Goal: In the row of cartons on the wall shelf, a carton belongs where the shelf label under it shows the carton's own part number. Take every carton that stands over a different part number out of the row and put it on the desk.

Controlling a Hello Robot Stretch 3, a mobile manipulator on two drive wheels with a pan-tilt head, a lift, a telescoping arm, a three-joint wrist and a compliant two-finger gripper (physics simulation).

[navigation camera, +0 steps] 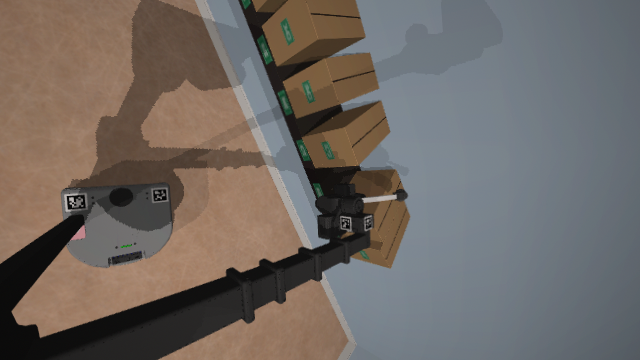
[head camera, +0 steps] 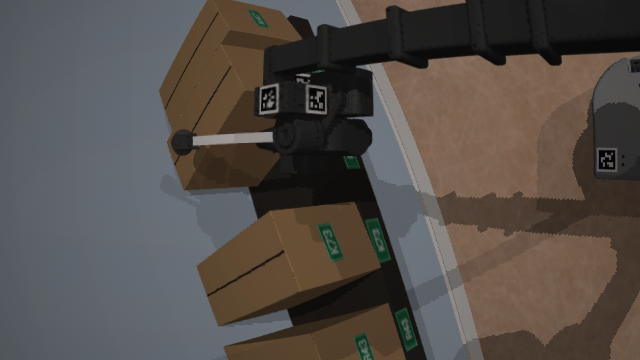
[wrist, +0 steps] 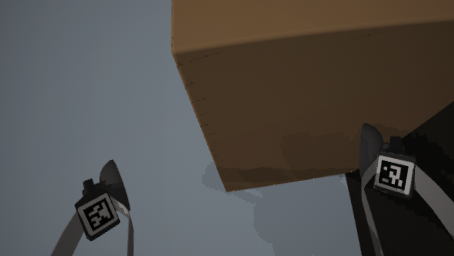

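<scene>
My gripper (wrist: pixel 239 162) (head camera: pixel 230 140) is open and empty, its fingers wide apart near the side of a brown carton (head camera: pixel 235 120) (navigation camera: pixel 377 180) (wrist: pixel 300 95). My wrist hides this carton's number. It stands close against another carton (head camera: pixel 200 50) (navigation camera: pixel 387 252), whose label is too blurred to read surely. A K73 carton (head camera: pixel 310 250) (navigation camera: pixel 340 145) stands over a K73 shelf label (head camera: pixel 377 240) (navigation camera: pixel 303 150). The R43 carton (head camera: pixel 340 340) (navigation camera: pixel 317 90) stands over an R43 shelf label (head camera: pixel 406 329) (navigation camera: pixel 284 102). The desk does not show.
The dark wall shelf (head camera: pixel 370 200) (navigation camera: pixel 312 175) runs along the blue-grey wall. A shelf label (head camera: pixel 351 162) (navigation camera: pixel 318 191) shows partly beside my wrist. Another carton (navigation camera: pixel 310 30) stands farther along the row. My arm (head camera: pixel 430 30) (navigation camera: pixel 200 295) reaches across to the shelf above my base (navigation camera: pixel 120 225).
</scene>
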